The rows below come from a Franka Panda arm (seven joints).
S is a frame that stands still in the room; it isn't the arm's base.
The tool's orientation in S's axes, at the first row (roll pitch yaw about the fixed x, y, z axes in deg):
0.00 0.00 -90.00
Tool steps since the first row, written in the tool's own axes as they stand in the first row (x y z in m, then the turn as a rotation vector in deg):
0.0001 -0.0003 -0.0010 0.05 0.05 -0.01
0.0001 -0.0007 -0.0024 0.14 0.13 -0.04
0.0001 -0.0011 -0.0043 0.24 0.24 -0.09
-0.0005 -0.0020 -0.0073 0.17 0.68 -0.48
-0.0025 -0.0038 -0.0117 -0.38 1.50 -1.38
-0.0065 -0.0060 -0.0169 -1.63 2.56 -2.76
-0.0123 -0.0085 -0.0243 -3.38 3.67 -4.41
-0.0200 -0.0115 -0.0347 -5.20 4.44 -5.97
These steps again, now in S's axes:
-0.0003 -0.0001 -0.0010 0.05 -0.05 -0.01
-0.0007 -0.0001 -0.0024 0.13 -0.14 -0.04
-0.0011 -0.0001 -0.0043 0.24 -0.24 -0.09
-0.0020 0.0005 -0.0073 0.68 -0.17 -0.48
-0.0038 0.0025 -0.0117 1.50 0.38 -1.38
-0.0060 0.0065 -0.0169 2.56 1.63 -2.76
-0.0085 0.0123 -0.0243 3.67 3.38 -4.41
-0.0115 0.0200 -0.0347 4.44 5.20 -5.97

